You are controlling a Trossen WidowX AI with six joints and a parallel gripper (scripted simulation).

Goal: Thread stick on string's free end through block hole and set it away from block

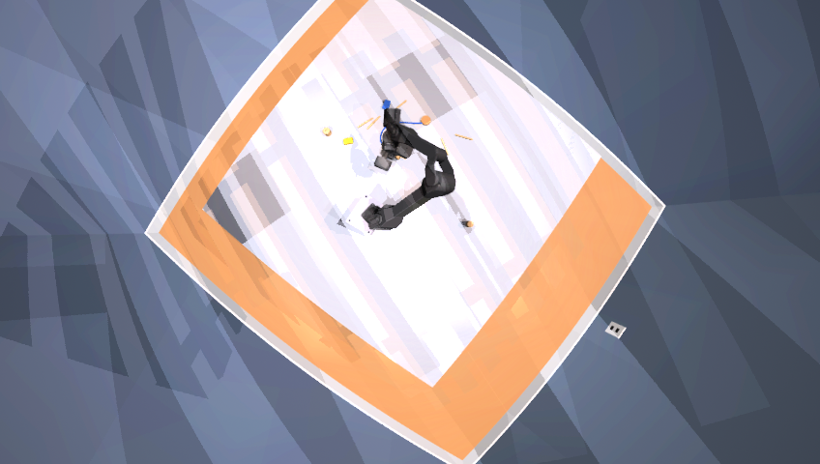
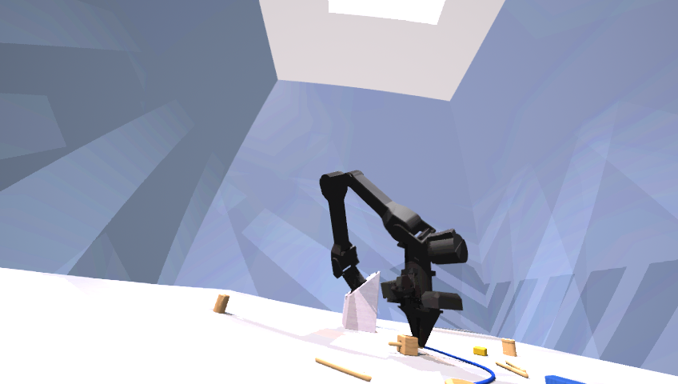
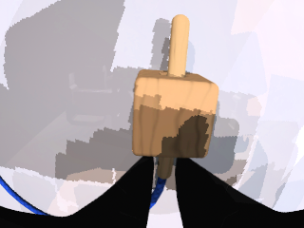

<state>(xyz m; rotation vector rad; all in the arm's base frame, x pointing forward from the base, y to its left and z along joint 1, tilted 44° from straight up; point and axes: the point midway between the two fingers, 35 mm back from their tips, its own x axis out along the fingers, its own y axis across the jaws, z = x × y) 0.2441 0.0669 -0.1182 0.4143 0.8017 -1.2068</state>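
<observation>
Right now my gripper tip is 3 cm to the left of the wooden block and 1 cm short of it. The rest, counted from my gripper tip: yellow piece 17 cm to the left, 9 cm behind, 1 cm below; blue piece 16 cm to the left, 14 cm ahead, 1 cm below; round wooden button 20 cm ahead, 1 cm to the right, 1 cm below.
</observation>
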